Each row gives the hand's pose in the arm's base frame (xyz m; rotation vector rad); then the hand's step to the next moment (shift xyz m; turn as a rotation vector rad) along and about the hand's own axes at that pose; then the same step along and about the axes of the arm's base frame.
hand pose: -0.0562 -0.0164 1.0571 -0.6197 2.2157 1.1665
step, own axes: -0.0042 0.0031 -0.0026 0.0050 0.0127 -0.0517
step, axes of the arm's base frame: 0.0005 0.0000 0.0058 -0.0249 -0.0378 0.0284
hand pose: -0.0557 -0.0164 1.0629 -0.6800 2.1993 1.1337
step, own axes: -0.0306 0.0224 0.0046 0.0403 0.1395 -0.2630
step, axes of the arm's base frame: 0.0081 0.0208 0.0310 -0.1865 -0.1568 0.1758
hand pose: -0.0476 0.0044 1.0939 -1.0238 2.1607 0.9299
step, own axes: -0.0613 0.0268 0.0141 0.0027 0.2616 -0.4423
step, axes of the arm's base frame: 0.0143 0.0492 0.0452 -0.3001 -0.2237 0.3521
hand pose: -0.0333 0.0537 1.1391 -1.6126 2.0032 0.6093
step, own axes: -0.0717 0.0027 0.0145 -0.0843 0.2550 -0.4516
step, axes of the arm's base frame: 0.0116 0.0639 0.0338 -0.2790 -0.1649 0.4136
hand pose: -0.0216 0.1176 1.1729 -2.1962 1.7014 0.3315
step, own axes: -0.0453 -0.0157 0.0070 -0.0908 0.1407 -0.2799
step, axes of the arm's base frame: 0.0038 0.0465 0.0130 -0.1660 -0.0641 0.2734
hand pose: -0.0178 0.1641 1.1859 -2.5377 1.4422 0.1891
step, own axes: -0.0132 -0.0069 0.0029 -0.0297 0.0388 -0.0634
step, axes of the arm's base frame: -0.0008 0.0151 0.0009 -0.0482 -0.0104 0.0630
